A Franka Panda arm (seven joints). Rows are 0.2 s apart.
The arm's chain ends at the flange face. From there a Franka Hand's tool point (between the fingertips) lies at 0.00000 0.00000 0.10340 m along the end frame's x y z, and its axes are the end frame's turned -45 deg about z.
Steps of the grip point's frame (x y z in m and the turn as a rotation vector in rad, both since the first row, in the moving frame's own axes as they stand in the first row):
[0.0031 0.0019 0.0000 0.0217 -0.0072 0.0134]
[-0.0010 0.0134 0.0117 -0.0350 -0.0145 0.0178]
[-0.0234 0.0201 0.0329 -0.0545 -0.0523 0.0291]
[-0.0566 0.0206 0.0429 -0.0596 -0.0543 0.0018]
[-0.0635 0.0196 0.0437 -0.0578 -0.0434 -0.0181]
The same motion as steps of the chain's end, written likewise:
[0.0056 0.0002 0.0000 0.0103 -0.0204 0.0134]
[0.0073 0.0066 0.0118 -0.0350 0.0145 0.0178]
[-0.0024 0.0230 0.0332 -0.0755 0.0016 0.0291]
[-0.0258 0.0463 0.0432 -0.0805 0.0037 0.0018]
[-0.0322 0.0514 0.0440 -0.0716 0.0102 -0.0181]

